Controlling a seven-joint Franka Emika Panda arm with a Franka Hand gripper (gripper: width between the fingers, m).
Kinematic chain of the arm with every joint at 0, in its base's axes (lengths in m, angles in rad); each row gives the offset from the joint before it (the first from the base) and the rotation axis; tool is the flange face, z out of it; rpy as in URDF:
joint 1: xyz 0 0 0.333 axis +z
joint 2: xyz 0 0 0 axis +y
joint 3: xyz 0 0 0.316 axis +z
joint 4: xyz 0.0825 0 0 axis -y
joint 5: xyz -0.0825 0 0.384 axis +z
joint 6: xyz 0 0 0 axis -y
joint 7: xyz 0.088 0 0 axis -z
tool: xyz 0 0 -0.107 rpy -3.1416 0 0
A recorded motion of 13 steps. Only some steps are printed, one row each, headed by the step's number.
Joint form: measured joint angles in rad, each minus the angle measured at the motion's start. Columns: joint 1, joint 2, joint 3, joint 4, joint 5, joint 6, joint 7.
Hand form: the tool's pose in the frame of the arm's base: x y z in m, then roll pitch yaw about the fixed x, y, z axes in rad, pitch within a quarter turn. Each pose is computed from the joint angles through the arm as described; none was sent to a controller.
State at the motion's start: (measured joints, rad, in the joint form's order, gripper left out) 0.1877 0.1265 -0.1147 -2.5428 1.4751 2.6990 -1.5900
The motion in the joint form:
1: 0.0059 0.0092 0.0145 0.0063 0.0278 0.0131 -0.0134
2: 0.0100 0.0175 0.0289 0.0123 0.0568 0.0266 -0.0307
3: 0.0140 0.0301 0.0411 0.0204 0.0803 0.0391 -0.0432
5: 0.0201 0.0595 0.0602 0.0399 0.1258 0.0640 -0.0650
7: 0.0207 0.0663 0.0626 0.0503 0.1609 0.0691 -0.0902
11: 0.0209 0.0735 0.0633 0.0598 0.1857 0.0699 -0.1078
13: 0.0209 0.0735 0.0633 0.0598 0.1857 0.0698 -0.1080
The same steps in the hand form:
1: 0.4361 0.0041 0.2122 -2.7773 -0.4797 0.2114
2: 0.4366 0.0105 0.2104 -2.7830 -0.4847 0.2149
3: 0.4375 0.0160 0.2074 -2.7885 -0.4852 0.2174
5: 0.4398 0.0243 0.2004 -2.7994 -0.4829 0.2139
7: 0.4418 0.0254 0.2000 -2.7999 -0.4956 0.2044
11: 0.4439 0.0261 0.1993 -2.7976 -0.5044 0.1962
13: 0.4439 0.0261 0.1993 -2.7976 -0.5045 0.1964

